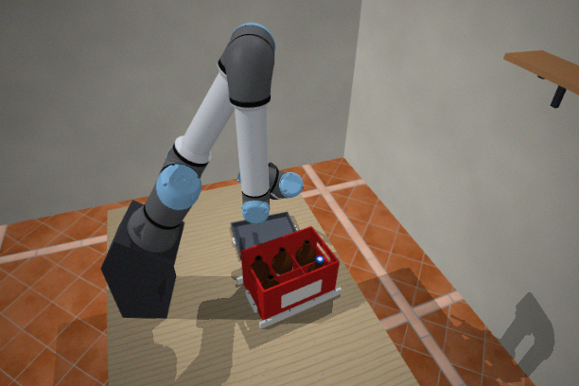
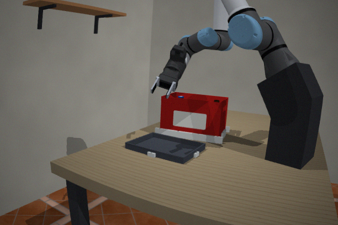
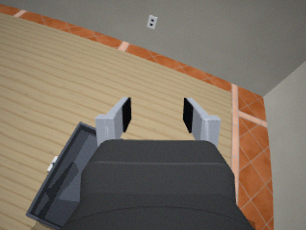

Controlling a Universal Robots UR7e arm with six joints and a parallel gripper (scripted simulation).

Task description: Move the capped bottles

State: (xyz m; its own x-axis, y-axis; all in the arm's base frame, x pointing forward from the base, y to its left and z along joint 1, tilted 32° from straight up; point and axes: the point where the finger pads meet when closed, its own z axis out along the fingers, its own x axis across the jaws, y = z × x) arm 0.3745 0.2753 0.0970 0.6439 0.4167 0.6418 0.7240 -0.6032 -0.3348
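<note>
Right now the red crate is 320 mm to the right of my hand, 150 mm below it and 30 mm ahead of it. Also, from my hand: dark grey tray: 220 mm below, 40 mm to the right.
</note>
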